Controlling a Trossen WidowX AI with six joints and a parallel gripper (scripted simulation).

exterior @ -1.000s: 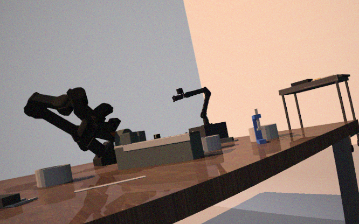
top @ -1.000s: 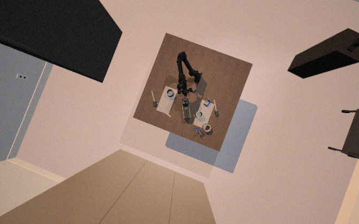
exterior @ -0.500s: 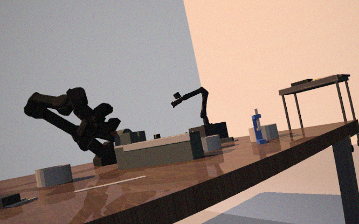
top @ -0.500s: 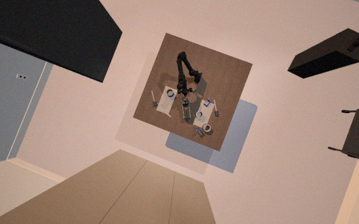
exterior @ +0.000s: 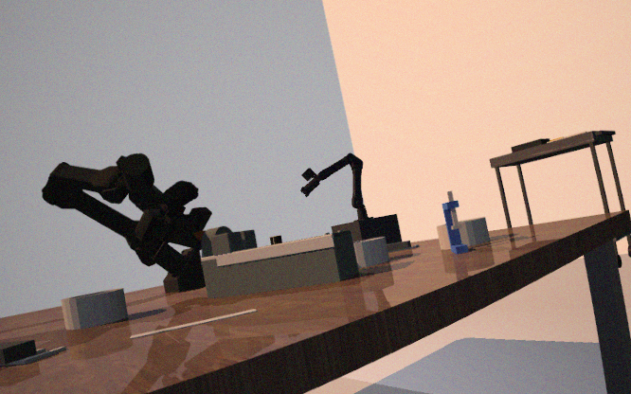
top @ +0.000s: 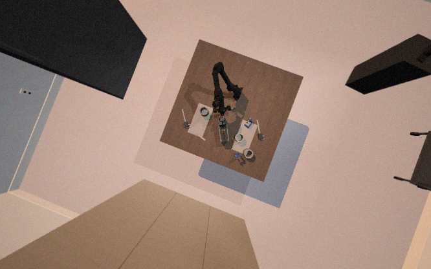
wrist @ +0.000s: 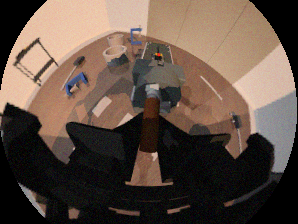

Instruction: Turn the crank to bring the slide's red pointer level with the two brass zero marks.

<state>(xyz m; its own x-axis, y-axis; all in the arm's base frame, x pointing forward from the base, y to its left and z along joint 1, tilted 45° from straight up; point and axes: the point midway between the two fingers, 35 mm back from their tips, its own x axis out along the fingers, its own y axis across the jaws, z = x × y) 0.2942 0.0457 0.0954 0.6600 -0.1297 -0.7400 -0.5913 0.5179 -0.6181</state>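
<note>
Right now the crank handle is 10 mm behind my gripper tip, 10 mm to the right of it and 20 mm above it. From my gripper tip the other things lie so: red pointer (140 mm ahead, 90 mm to the left, 10 mm below); then thin white rod (320 mm ahead, 120 mm to the right, 90 mm below).
</note>
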